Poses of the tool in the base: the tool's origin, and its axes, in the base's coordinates. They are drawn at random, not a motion.
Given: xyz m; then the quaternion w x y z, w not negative.
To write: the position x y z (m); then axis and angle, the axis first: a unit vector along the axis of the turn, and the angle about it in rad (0 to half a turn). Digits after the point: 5 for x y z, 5 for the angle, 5 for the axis.
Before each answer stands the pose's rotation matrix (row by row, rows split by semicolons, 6 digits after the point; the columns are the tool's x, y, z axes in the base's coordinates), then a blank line. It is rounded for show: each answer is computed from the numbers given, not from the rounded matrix.
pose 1, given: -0.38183, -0.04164, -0.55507, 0.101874, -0.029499, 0.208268, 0.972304
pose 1, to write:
-0.977503 -0.210393 -0.014930; 0.185818 -0.892492 0.411010; -0.099798 0.398990 0.911508

-0.38183, -0.04164, -0.55507, -0.02965, 0.20936, 0.97739, 2.93749
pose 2, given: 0.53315, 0.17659, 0.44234, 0.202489, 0.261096, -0.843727, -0.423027
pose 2, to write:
-0.781654 -0.269271 -0.562592; -0.611904 0.505754 0.608100; 0.120790 0.819577 -0.560093

0.53315, 0.17659, 0.44234, 0.26662, -0.86157, -0.43198, 2.73379
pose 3, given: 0.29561, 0.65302, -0.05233, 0.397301, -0.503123, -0.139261, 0.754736
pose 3, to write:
-0.178039 -0.459584 -0.870106; 0.739845 -0.645517 0.189572; -0.648792 -0.609993 0.454948

0.29561, 0.65302, -0.05233, -0.54825, -0.15175, 0.82243, 2.32445
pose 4, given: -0.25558, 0.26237, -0.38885, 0.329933, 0.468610, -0.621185, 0.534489
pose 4, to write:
-0.343098 -0.934878 0.091035; -0.229496 -0.010547 -0.973253; 0.910832 -0.354813 -0.210932

-0.25558, 0.26237, -0.38885, 0.49641, -0.65803, 0.56619, 2.46913
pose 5, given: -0.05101, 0.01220, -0.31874, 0.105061, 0.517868, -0.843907, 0.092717
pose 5, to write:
-0.441550 -0.893546 -0.081293; -0.854583 0.446433 -0.265304; 0.273354 -0.047674 -0.960732

-0.05101, 0.01220, -0.31874, 0.52075, -0.84860, 0.09323, 2.93108
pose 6, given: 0.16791, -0.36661, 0.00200, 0.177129, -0.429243, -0.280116, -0.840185
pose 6, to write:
-0.568752 0.538118 0.622054; -0.057167 -0.780321 0.622761; 0.820520 0.318636 0.474571

0.16791, -0.36661, 0.00200, -0.43614, -0.28462, -0.85368, 2.78546
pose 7, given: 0.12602, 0.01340, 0.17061, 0.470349, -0.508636, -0.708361, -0.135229
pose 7, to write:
-0.040123 0.847805 -0.528789; 0.593386 0.446006 0.670054; 0.803918 -0.286891 -0.520970

0.12602, 0.01340, 0.17061, -0.57637, -0.80269, -0.15324, 2.16222
